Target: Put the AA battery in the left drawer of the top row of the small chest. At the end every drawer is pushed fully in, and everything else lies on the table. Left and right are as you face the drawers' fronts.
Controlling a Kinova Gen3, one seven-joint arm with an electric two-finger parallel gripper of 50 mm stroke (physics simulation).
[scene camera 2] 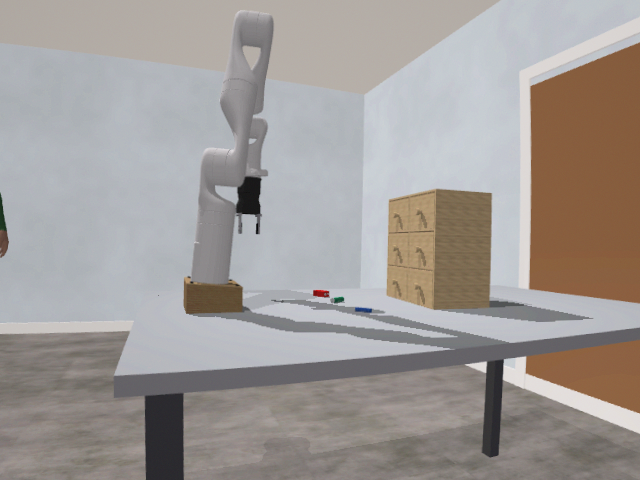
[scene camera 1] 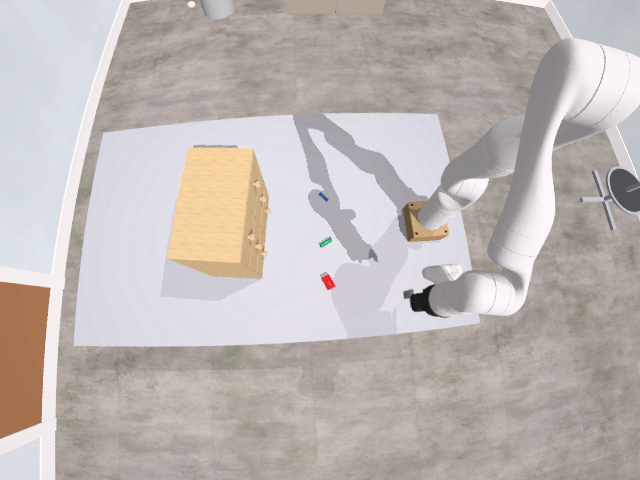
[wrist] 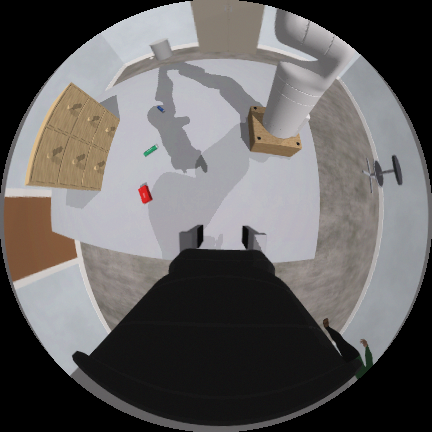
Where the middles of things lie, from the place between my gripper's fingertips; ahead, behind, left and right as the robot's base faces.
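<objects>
There is a small wooden chest (scene camera 1: 207, 234) here, and my gripper is 3 cm above it. The gripper is also 54 cm short of the chest and 23 cm to the left of it.
</objects>
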